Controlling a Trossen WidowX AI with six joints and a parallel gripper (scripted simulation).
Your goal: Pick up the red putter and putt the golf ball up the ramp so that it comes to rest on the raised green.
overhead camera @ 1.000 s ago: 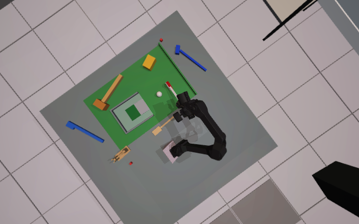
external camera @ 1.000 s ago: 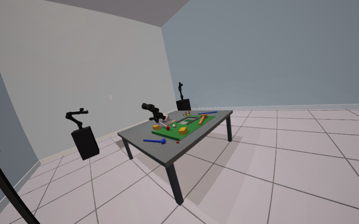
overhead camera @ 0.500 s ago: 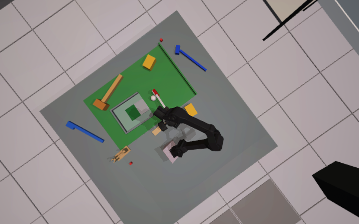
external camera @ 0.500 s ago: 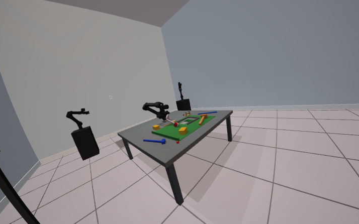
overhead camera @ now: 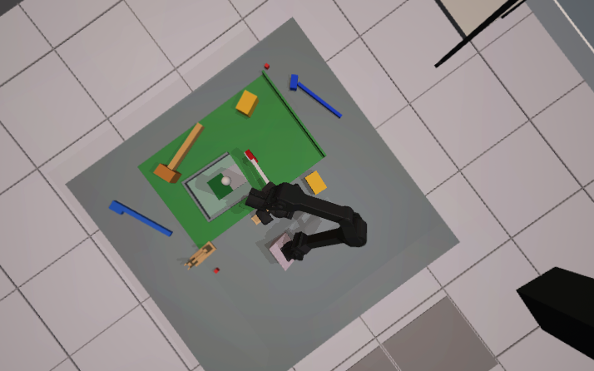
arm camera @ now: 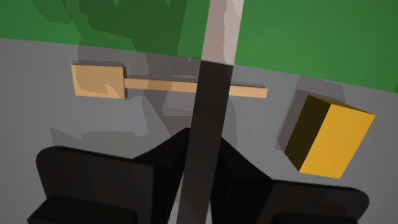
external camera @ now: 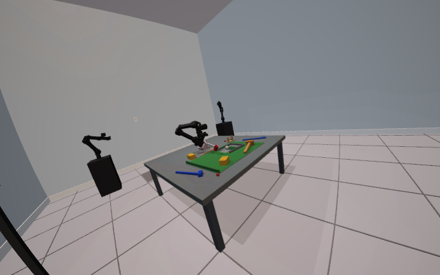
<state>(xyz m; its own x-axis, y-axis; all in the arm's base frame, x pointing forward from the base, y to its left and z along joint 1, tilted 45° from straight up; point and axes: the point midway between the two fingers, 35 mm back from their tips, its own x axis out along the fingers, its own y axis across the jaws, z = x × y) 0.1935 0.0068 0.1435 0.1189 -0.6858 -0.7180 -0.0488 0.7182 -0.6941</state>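
Right now the tan rod is 11 cm below my gripper tip and 7 cm to the left of it. From my gripper tip the other things lie so: white golf ball 21 cm ahead, 17 cm to the left, 9 cm below.
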